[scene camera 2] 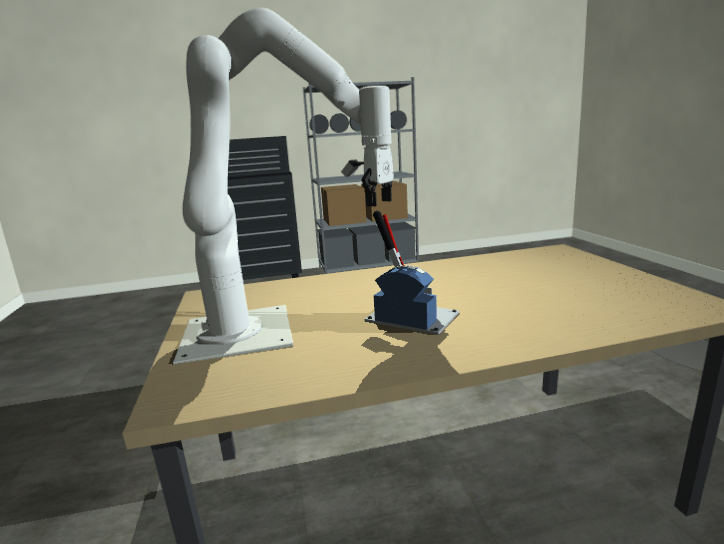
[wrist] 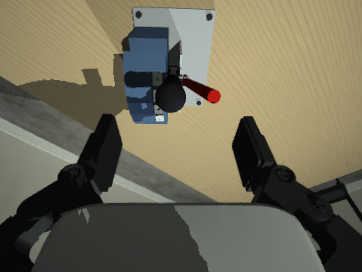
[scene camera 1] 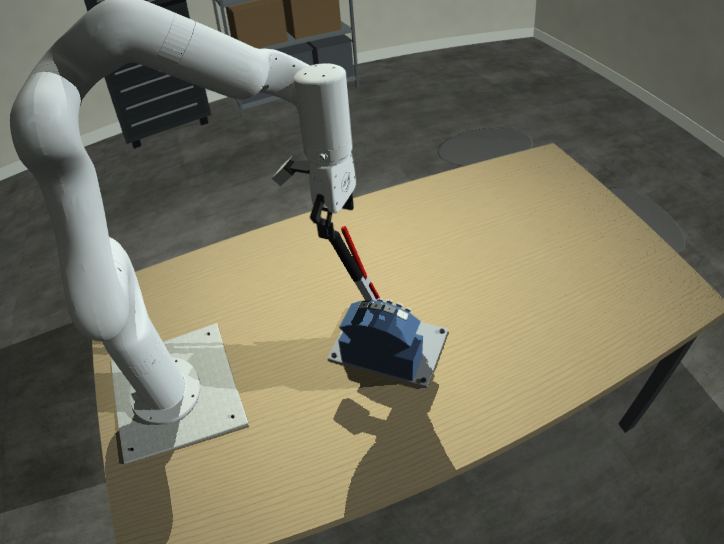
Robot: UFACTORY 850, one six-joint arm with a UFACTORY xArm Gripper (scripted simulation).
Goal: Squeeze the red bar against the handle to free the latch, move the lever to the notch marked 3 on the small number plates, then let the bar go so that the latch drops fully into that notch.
Note:
In view: the gripper [scene camera 1: 336,222].
The gripper is seen too in scene camera 2 [scene camera 2: 379,203] and in the wrist view [wrist: 178,130].

